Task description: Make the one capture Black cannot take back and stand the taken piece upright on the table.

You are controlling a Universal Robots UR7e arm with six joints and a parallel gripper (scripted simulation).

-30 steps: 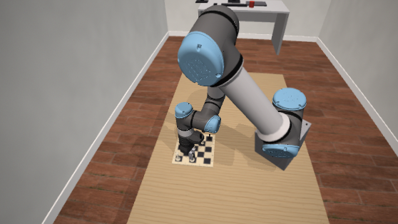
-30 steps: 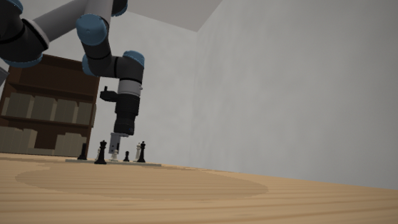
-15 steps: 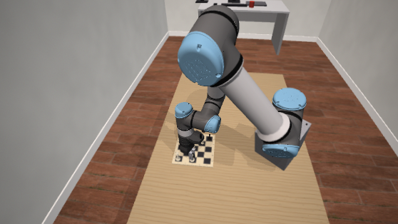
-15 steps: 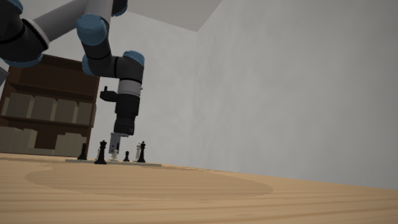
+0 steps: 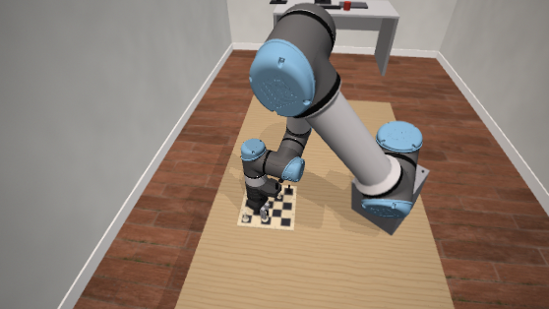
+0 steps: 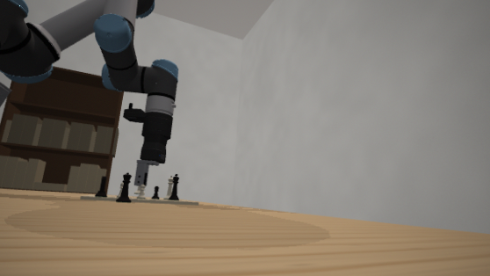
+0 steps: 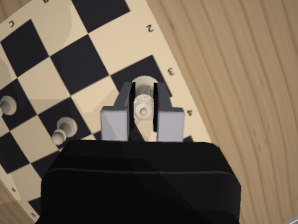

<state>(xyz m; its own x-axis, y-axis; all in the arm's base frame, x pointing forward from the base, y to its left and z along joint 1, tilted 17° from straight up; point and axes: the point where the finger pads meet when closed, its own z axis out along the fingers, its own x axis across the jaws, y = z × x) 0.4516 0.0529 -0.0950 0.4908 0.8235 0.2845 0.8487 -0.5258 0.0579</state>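
Right now my hand is 40 mm to the left of the black pawn, 30 mm short of it and 30 mm above it. Round my hand: chessboard 80 mm to the right, 50 mm below, 10 mm behind.
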